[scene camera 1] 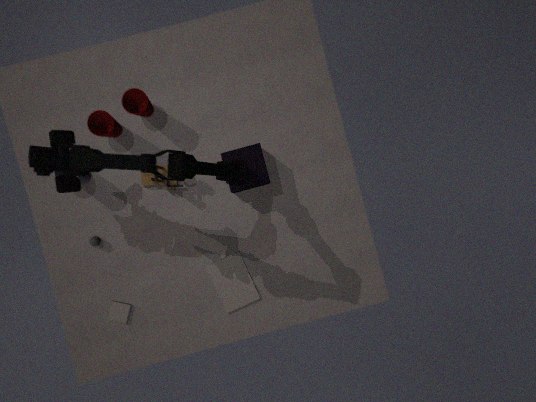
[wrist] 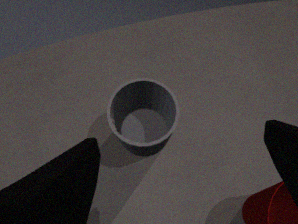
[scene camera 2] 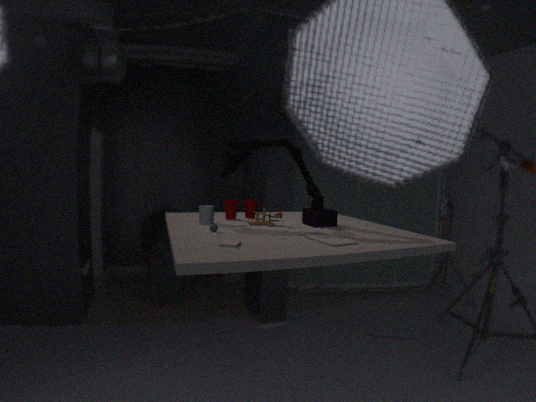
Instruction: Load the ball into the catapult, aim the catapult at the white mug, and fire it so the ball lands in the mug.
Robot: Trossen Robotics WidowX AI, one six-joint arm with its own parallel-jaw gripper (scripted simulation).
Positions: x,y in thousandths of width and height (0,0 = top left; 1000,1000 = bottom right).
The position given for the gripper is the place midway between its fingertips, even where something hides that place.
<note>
The gripper (scene camera 1: 109,404) is open, holding nothing.
The gripper is seen too in the wrist view (wrist: 612,623).
</note>
